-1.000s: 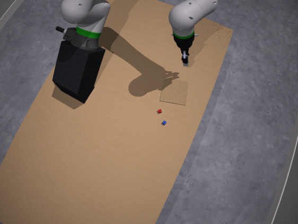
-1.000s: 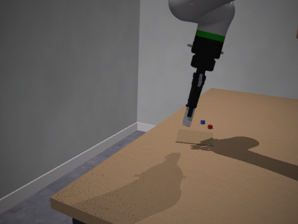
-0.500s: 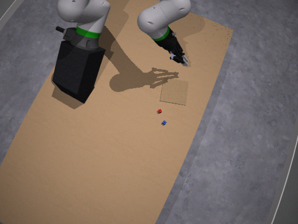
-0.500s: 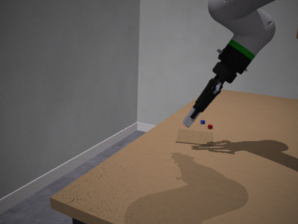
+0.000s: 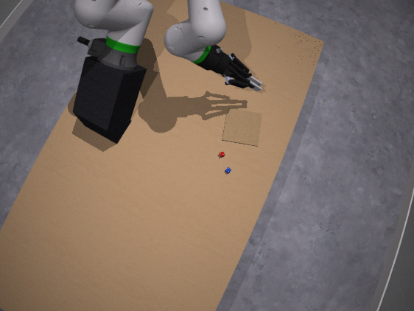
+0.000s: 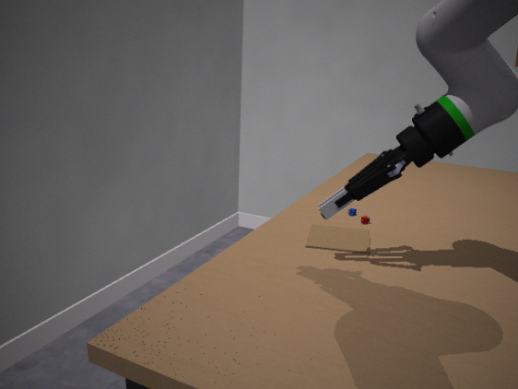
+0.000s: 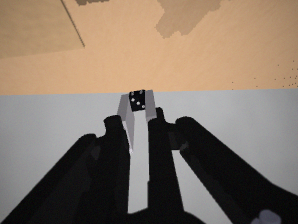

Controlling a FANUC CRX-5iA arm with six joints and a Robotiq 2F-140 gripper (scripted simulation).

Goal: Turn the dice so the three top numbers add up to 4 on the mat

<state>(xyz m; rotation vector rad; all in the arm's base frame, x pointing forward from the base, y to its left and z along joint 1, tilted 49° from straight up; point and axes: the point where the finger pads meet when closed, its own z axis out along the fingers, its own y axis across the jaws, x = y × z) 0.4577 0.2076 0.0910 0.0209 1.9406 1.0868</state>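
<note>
The tan mat is 3 cm ahead of my hand, 13 cm to the right of it and 12 cm below it. Also, from my hand: red die (1 cm ahead, 27 cm to the right, 12 cm below); then blue die (6 cm ahead, 31 cm to the right, 12 cm below); then black die (2 cm ahead, 1 cm to the left, 2 cm below).
</note>
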